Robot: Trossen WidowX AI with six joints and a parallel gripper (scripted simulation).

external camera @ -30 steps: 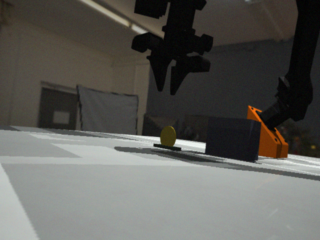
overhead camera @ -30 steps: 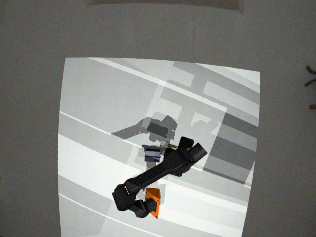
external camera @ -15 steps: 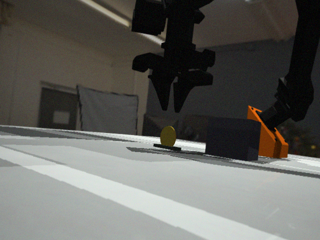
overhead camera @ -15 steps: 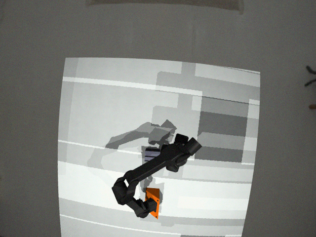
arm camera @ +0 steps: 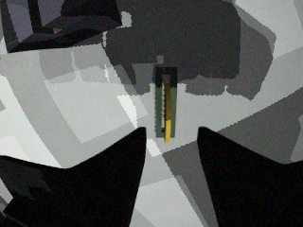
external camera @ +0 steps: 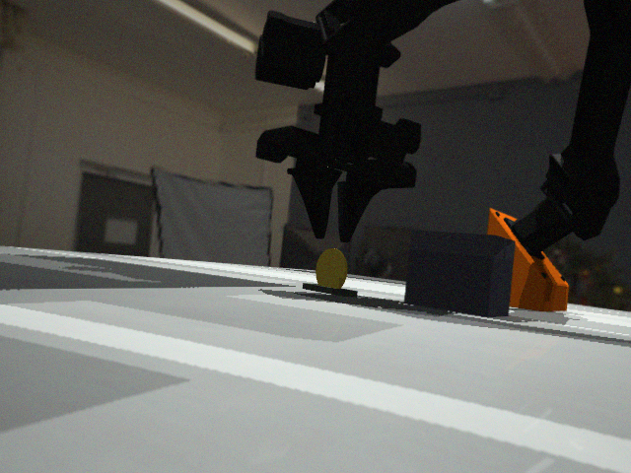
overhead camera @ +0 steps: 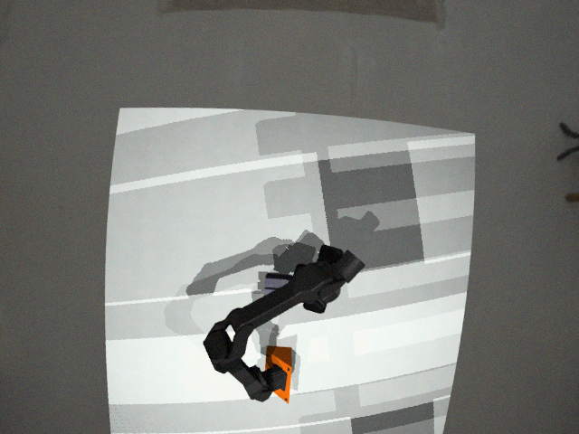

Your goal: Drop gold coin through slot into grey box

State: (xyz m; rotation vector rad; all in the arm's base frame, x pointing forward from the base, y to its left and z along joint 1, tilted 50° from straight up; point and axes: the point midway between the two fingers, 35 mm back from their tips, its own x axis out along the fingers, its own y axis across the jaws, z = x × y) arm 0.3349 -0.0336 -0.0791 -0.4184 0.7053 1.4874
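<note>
The gold coin lies 3 cm below my gripper tip.
</note>
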